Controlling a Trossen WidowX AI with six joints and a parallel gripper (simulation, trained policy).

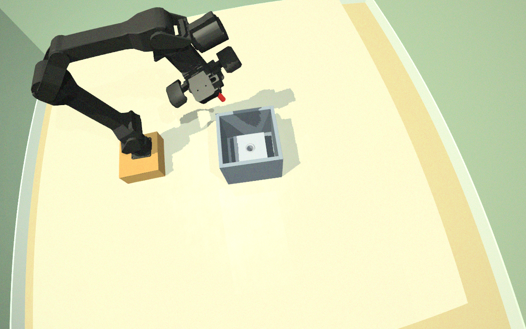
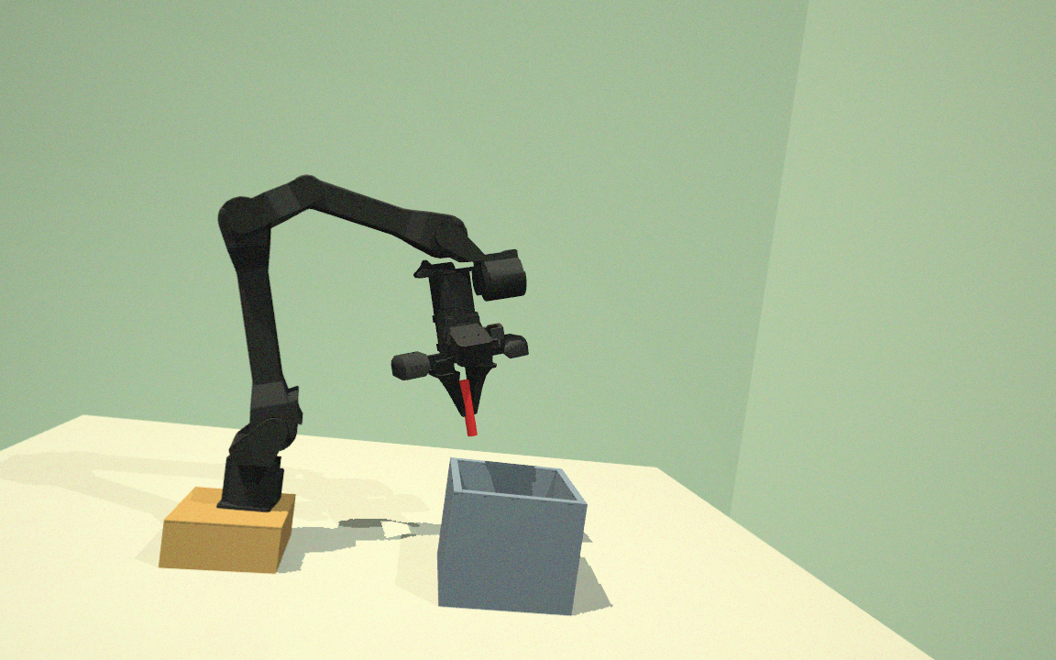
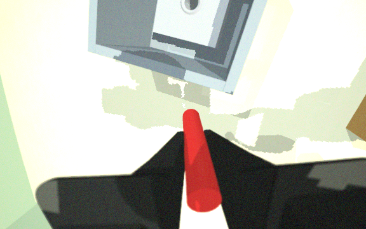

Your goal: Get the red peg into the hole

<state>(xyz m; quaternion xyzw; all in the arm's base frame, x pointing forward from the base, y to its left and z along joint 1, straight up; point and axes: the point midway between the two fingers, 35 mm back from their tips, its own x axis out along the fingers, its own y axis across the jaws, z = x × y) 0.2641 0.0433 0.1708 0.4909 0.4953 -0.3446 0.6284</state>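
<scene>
Right now my gripper tip is 15 cm above the plate, 10 cm to the left of it and 6 cm short of it. From my gripper tip the other things lie so: red peg: 1 cm above.
</scene>
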